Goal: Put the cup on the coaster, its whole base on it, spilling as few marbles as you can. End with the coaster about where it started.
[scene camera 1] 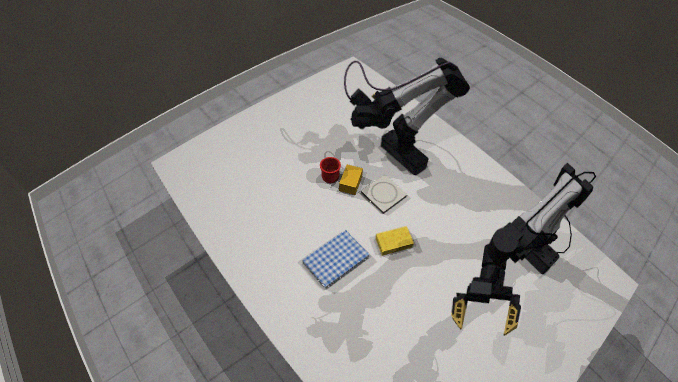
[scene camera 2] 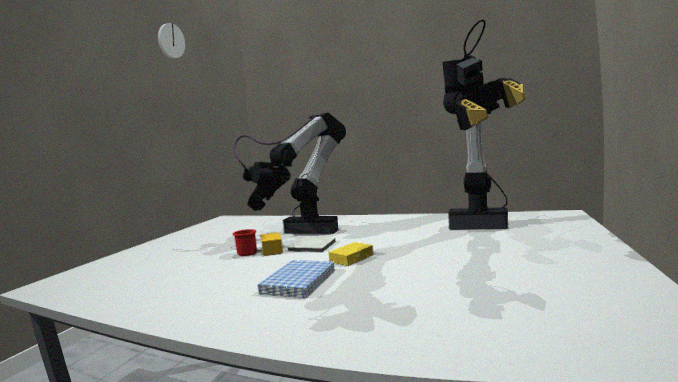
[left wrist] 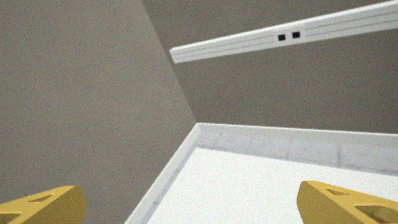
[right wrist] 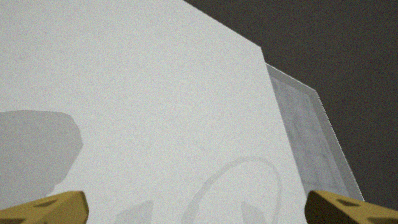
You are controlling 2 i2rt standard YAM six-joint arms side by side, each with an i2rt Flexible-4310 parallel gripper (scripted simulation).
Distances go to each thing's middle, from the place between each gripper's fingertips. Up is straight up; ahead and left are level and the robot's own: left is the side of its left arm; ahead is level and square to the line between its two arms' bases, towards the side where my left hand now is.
My right gripper is now 420 mm to the right of the yellow sponge (scene camera 1: pixel 399 239), 290 mm short of it and 130 mm above it.
I see my left gripper (scene camera 2: pixel 505 104) 38 cm to the left of the yellow sponge, 36 cm above it and 21 cm past it.
